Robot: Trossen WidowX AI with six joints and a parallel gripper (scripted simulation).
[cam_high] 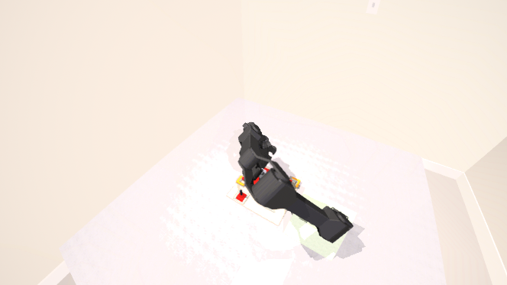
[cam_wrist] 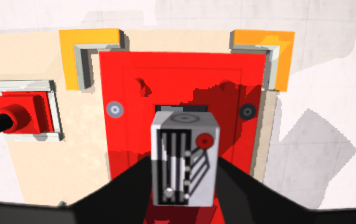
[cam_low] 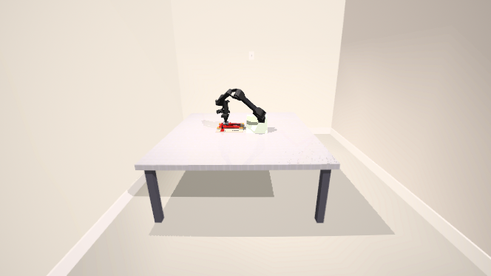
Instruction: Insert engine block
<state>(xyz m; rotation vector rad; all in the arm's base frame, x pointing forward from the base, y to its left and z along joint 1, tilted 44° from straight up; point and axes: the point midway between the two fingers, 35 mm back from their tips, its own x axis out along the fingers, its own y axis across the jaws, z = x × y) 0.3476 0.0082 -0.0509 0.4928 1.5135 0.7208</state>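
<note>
Right now the base plate is 4 cm behind my gripper tip, 2 cm to the left of it and 4 cm below it. Round my gripper tip: engine block 1 cm below; then black peg 13 cm to the left, 2 cm below.
</note>
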